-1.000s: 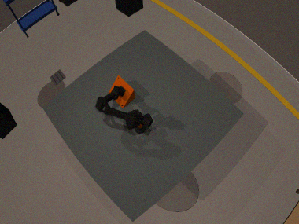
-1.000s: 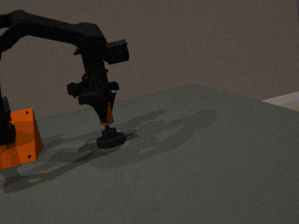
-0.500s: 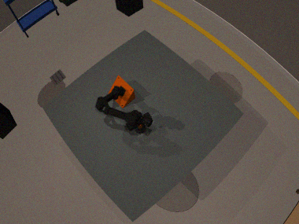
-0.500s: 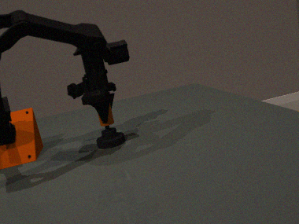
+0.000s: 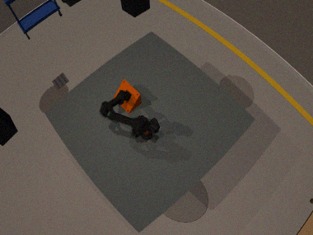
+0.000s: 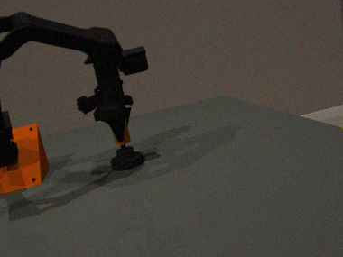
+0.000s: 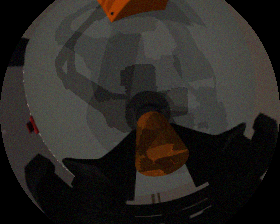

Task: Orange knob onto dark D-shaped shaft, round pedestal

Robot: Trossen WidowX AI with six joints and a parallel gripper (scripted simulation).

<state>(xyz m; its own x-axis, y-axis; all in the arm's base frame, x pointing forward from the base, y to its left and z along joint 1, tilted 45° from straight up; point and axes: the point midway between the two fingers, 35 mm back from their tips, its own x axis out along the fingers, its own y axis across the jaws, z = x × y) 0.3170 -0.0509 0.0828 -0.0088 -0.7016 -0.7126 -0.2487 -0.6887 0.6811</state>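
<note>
Now: the knob 2 cm above my gripper tip. The rest, counted from my gripper tip: dark pedestal: 4 cm below.
</note>
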